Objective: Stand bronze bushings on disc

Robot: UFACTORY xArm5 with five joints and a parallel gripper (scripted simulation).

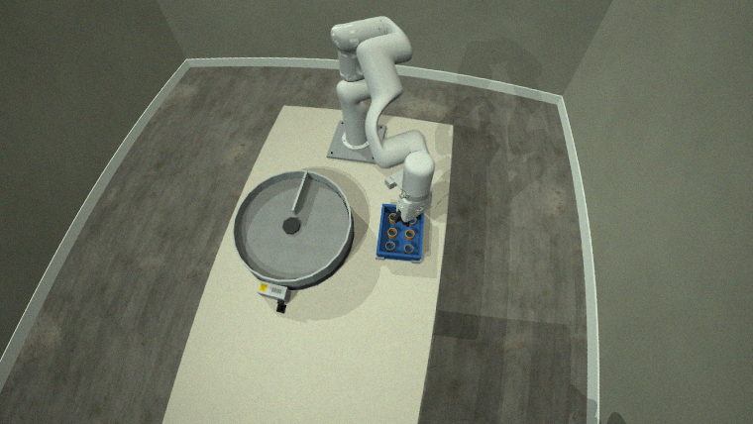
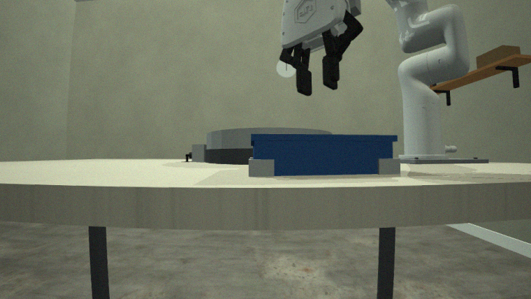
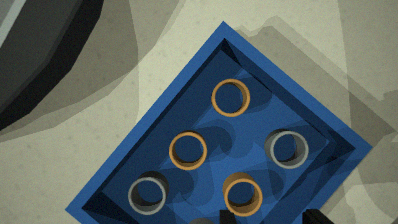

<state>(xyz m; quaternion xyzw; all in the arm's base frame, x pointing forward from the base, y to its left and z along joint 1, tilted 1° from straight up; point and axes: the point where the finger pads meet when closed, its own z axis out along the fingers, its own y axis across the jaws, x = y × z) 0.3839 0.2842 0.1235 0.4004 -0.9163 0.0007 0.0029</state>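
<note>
The blue crate is 120 mm below my hand, 20 mm to the right of it and 10 mm ahead of it. Also, from my hand: grey turntable disc 390 mm to the right, 90 mm below, 80 mm ahead.
</note>
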